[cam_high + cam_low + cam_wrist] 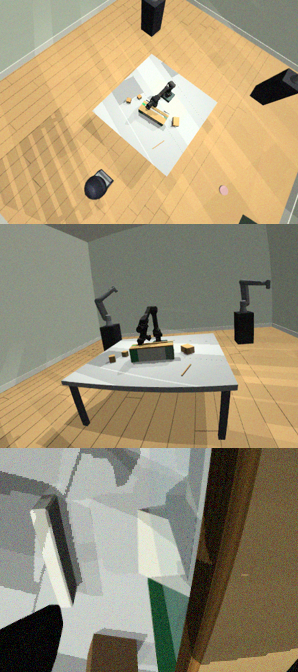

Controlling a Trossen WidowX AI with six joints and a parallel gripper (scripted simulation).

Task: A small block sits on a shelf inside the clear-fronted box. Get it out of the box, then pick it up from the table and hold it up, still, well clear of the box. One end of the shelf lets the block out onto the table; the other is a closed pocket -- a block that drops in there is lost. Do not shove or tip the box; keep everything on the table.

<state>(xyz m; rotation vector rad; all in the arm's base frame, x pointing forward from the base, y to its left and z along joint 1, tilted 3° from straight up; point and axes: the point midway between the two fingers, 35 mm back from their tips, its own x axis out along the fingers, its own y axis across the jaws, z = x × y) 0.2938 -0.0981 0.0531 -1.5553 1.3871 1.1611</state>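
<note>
The grey t-shaped piece lies 6 cm ahead of my gripper tip. Also, from my gripper tip: small box (1 cm behind, 18 cm to the right, 7 cm below); tan block (7 cm behind, 44 cm to the left, 6 cm below); clear-fronted box (2 cm ahead, 13 cm to the left, 3 cm below).
</note>
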